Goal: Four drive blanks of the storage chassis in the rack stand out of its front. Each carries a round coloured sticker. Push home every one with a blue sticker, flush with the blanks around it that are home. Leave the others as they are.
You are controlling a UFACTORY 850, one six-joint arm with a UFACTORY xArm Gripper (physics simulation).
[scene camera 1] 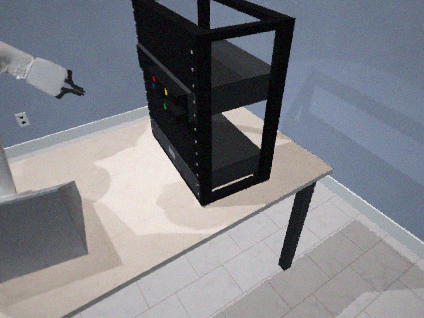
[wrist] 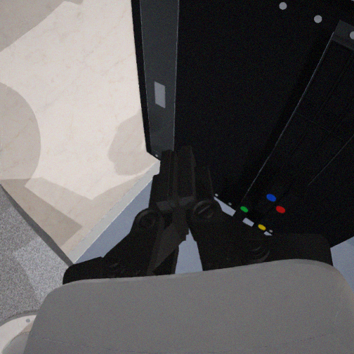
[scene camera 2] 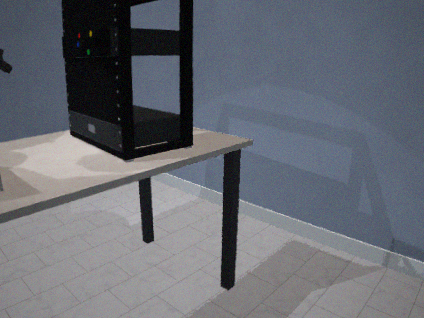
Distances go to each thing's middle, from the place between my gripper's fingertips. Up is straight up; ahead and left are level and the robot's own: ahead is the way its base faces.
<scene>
Right now the black rack (scene camera 1: 192, 74) is 37 cm ahead of my hand, 17 cm to the right of it and 1 cm below it.
</scene>
